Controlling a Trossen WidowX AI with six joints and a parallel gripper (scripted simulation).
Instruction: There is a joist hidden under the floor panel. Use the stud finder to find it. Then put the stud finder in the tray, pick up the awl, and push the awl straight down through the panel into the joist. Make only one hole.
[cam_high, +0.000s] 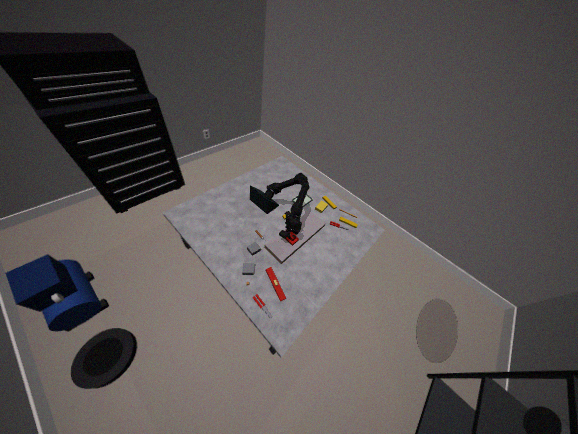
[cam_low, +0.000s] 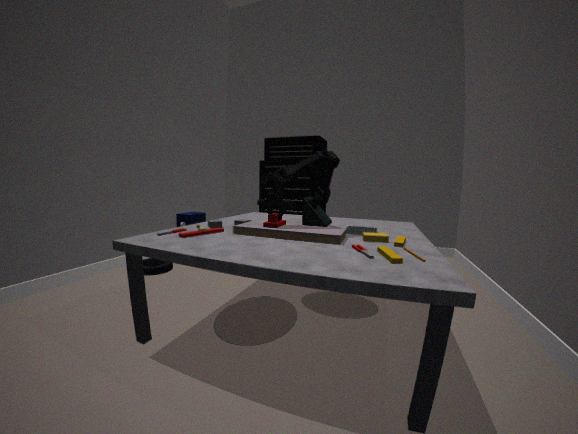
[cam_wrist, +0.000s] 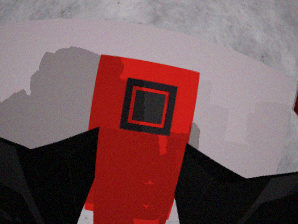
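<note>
Right now the pale green tray is 39 cm to the left of my gripper tip, 24 cm behind it and 5 cm below it. From my gripper tip the other things lie so: red level: 30 cm to the right, 18 cm ahead, 5 cm below; awl: 16 cm behind, 15 cm to the right, 6 cm below; stud finder: 2 cm above, 1 cm ahead.
</note>
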